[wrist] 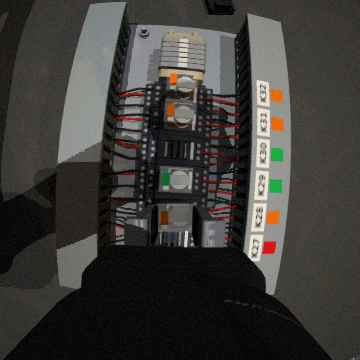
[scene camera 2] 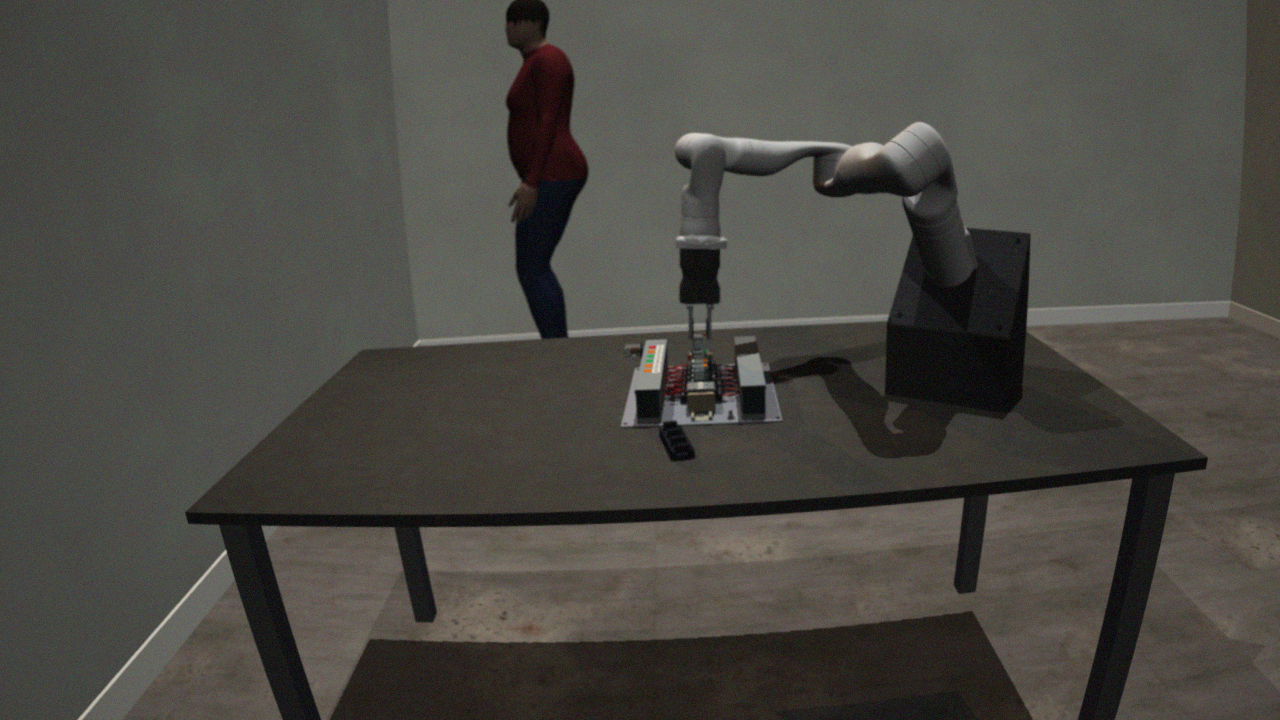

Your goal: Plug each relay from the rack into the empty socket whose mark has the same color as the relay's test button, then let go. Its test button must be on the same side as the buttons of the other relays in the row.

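Where they show: gripper, fingertip midpoint: (wrist: 174, 218) (scene camera 2: 699, 338); arm's base, origin of the base link: (scene camera 2: 949, 266).
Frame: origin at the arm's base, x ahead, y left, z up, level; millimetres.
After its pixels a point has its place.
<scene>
My gripper (scene camera 2: 699, 334) {y -62, x 466, z -140 mm} (wrist: 174, 218) {y -62, x 466, z -140 mm} points down and is shut on a relay (wrist: 177, 216) {y -59, x 467, z -134 mm} with an orange button on its left in the wrist view. This relay is in line with mark K28; whether its pins touch the socket cannot be told. Seated relays, K32 (wrist: 184, 86) {y 49, x 464, z -158 mm} and K31 (wrist: 181, 115) {y 22, x 464, z -158 mm} with orange buttons and K29 (wrist: 179, 180) {y -32, x 468, z -158 mm} with a green one, have buttons on the left too. Socket K30 (wrist: 178, 150) {y -3, x 467, z -201 mm} is empty, its mark (wrist: 276, 154) {y 1, x 556, z -162 mm} green. Bare slots show near mark K27 (wrist: 269, 247) {y -87, x 560, z -162 mm}, which is red. The rack (scene camera 2: 676, 441) {y 274, x 491, z -209 mm} (wrist: 220, 6) {y 201, x 502, z -207 mm} shows no relay.
Grey wiring ducts (scene camera 2: 750, 376) (wrist: 272, 60) flank the row on both sides, standing on a metal plate (scene camera 2: 771, 415) {y 137, x 339, z -223 mm}. A beige terminal block (scene camera 2: 700, 399) {y 126, x 459, z -195 mm} (wrist: 183, 52) {y 97, x 460, z -178 mm} closes one end. A small loose object (scene camera 2: 632, 350) {y -232, x 618, z -211 mm} lies beyond the left duct. A person (scene camera 2: 546, 170) stands behind the table.
</scene>
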